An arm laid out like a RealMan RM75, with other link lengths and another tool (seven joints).
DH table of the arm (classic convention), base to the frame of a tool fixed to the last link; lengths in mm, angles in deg. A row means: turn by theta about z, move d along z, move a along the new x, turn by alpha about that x. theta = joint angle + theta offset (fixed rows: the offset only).
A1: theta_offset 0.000  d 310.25  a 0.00  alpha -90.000
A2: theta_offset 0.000  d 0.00  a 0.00  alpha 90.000
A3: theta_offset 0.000  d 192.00  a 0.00  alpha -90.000
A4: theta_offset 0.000  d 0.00  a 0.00  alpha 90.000
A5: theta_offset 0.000  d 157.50  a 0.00  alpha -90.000
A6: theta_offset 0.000  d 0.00  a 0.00  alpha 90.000
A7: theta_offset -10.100  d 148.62  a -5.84  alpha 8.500
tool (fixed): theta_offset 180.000  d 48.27  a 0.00  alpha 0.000
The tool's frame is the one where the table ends.
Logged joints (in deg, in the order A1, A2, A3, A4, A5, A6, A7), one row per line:
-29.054, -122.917, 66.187, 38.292, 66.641, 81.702, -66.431
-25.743, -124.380, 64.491, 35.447, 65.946, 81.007, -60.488
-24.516, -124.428, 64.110, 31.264, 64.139, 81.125, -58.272
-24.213, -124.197, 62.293, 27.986, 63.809, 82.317, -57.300
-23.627, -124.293, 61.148, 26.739, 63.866, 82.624, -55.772
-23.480, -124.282, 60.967, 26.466, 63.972, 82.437, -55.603
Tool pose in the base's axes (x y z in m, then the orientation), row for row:
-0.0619, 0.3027, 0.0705, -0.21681, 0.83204, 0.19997, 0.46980
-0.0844, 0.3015, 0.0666, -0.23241, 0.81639, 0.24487, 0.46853
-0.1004, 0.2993, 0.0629, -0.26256, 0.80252, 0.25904, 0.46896
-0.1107, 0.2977, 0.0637, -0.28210, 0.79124, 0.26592, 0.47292
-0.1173, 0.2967, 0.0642, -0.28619, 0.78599, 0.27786, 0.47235
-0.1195, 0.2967, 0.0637, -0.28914, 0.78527, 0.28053, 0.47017
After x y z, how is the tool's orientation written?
As a quaternion, x y z w.
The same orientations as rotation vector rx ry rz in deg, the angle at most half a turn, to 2 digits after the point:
-30.44, 116.83, 28.08
-32.65, 114.70, 34.40
-36.88, 112.73, 36.39
-39.56, 110.95, 37.29
-40.14, 110.24, 38.97
-40.59, 110.25, 39.38

